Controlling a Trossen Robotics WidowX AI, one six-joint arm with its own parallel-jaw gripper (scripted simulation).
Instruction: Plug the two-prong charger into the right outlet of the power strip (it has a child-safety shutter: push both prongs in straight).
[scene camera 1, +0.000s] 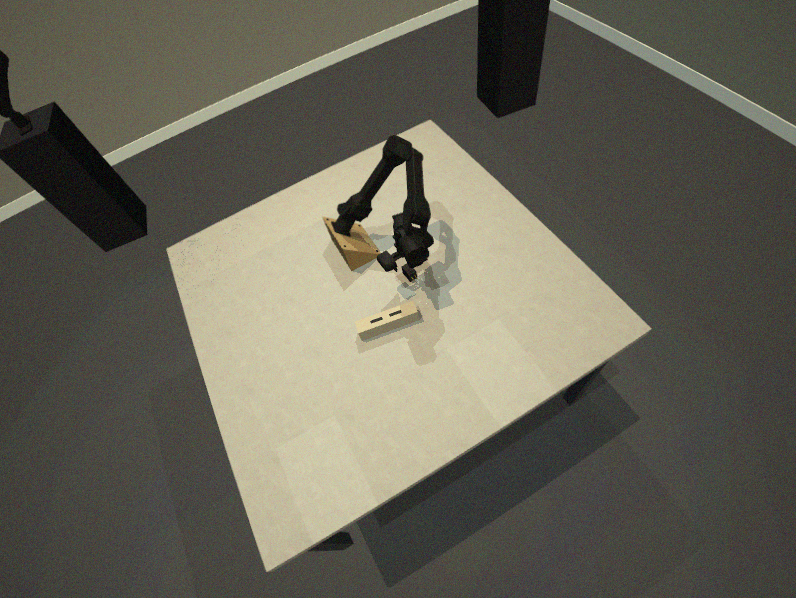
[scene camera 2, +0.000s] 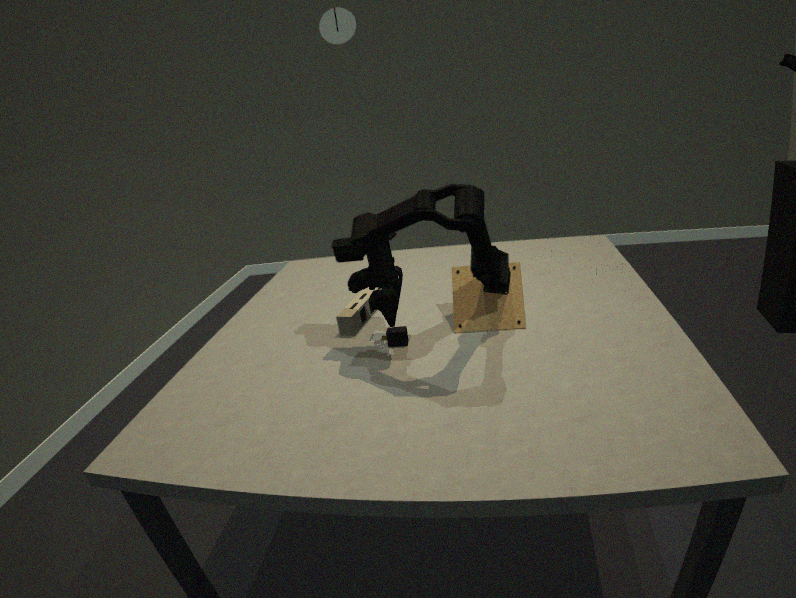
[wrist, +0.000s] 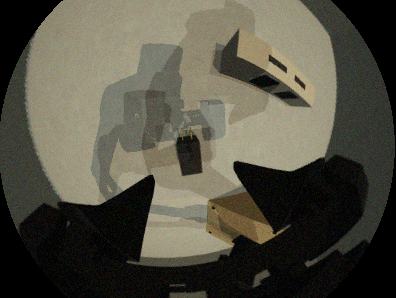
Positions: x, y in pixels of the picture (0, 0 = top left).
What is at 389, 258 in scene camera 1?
My gripper.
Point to my gripper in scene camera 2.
394, 317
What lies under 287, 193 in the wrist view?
My gripper.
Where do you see a black two-prong charger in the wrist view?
At 188, 149
